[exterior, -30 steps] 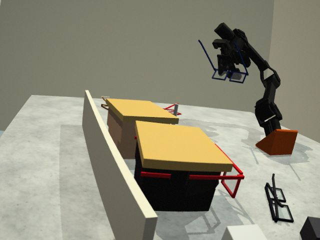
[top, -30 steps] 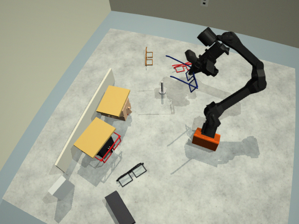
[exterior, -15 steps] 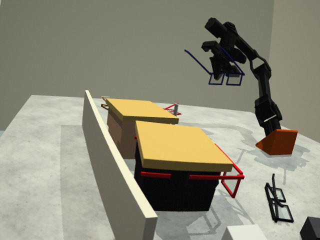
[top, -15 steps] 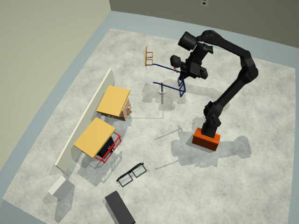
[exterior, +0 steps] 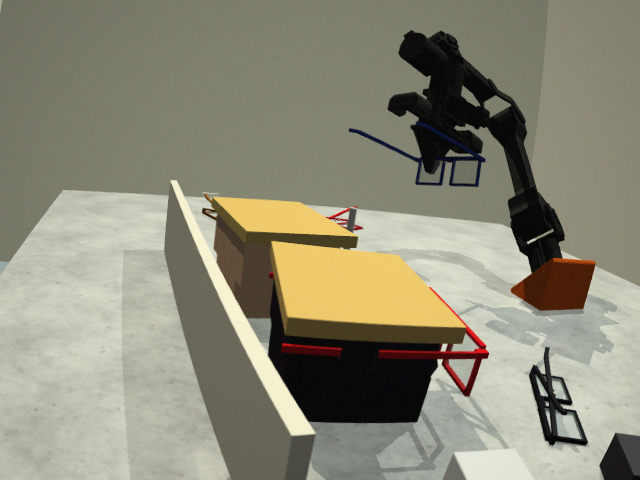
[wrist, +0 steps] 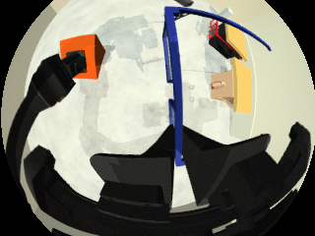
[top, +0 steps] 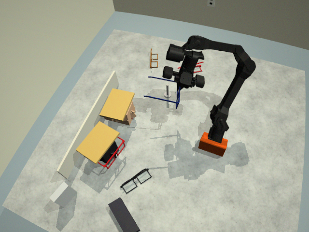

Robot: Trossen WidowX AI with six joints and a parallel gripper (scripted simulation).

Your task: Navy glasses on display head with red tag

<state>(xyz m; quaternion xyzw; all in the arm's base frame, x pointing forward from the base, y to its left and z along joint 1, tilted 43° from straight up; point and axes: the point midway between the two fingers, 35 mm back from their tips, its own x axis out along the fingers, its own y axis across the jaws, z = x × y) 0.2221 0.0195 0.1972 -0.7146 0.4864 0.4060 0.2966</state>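
The tan head lies 240 mm ahead of my gripper tip, 130 mm to the left of it and 110 mm below it. From my gripper tip the other things lie so: black head 230 mm ahead, 350 mm to the left, 110 mm below; then cream board 370 mm ahead, 250 mm to the left, 110 mm below; then grey post 90 mm ahead, 80 mm to the right, 140 mm below.
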